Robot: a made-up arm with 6 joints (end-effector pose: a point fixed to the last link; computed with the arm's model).
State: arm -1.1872 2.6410 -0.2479 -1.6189 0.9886 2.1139
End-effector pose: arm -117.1 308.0 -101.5 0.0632 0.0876 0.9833 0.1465
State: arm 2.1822 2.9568 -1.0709 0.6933 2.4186 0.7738
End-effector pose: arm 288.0 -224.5 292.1 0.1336 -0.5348 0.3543 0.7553
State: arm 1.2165 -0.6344 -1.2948 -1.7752 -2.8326 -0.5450
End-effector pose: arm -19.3 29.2 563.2 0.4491 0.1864 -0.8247 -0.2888
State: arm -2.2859 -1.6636 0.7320 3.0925 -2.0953 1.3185
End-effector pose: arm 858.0 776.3 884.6 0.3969 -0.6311 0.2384 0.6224
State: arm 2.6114 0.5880 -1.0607 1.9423 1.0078 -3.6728
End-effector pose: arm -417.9 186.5 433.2 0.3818 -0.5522 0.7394 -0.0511
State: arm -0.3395 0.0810 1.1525 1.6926 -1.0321 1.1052
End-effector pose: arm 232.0 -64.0 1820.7 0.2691 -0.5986 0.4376 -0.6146
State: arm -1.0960 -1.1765 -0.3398 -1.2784 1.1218 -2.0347
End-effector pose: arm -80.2 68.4 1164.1 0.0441 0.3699 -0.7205 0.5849
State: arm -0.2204 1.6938 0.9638 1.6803 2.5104 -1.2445
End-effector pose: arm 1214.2 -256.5 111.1 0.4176 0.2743 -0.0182 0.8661
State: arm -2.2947 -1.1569 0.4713 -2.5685 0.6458 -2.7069
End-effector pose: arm 472.5 358.2 1433.5 0.0116 -0.4750 0.1132 -0.8726
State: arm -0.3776 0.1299 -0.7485 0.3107 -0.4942 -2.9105
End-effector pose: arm 442.9 -318.0 723.8 0.1187 0.7475 -0.0395 -0.6523
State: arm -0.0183 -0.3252 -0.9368 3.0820 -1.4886 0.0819
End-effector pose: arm 314.9 133.0 798.8 0.0261 0.9044 -0.0515 0.4228
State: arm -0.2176 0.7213 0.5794 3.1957 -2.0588 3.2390
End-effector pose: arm 1084.1 -97.5 928.4 0.5682 -0.1288 -0.8090 -0.0779
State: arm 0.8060 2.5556 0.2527 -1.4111 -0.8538 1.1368
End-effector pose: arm -91.7 -127.5 -430.3 0.2173 0.0369 0.9647 0.1443
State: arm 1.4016 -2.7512 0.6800 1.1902 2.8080 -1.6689
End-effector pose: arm -89.6 -830.9 -414.5 0.0571 0.6527 0.7333 0.1815
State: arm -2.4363 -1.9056 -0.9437 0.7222 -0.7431 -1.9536
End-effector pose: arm 197.9 305.5 873.1 0.1860 -0.0393 -0.6970 -0.6914
